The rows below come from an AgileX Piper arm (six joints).
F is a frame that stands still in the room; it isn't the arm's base.
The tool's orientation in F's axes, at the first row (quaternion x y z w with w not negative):
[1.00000, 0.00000, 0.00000, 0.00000]
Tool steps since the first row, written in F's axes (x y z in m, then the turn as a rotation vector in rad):
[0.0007, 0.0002, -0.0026, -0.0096, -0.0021, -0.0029]
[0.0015, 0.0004, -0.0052, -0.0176, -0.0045, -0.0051]
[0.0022, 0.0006, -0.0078, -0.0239, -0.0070, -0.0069]
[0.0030, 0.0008, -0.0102, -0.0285, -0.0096, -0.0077]
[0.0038, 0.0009, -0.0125, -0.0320, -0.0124, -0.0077]
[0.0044, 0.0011, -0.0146, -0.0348, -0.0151, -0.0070]
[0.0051, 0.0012, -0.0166, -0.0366, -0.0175, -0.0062]
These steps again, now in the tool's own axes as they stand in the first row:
[0.0007, -0.0002, 0.0026, -0.0096, 0.0021, 0.0029]
[0.0015, -0.0004, 0.0052, -0.0176, 0.0045, 0.0051]
[0.0022, -0.0006, 0.0078, -0.0239, 0.0070, 0.0069]
[0.0030, -0.0008, 0.0102, -0.0285, 0.0096, 0.0077]
[0.0038, -0.0009, 0.0125, -0.0320, 0.0124, 0.0077]
[0.0044, -0.0011, 0.0146, -0.0348, 0.0151, 0.0070]
[0.0051, -0.0012, 0.0166, -0.0366, 0.0175, 0.0062]

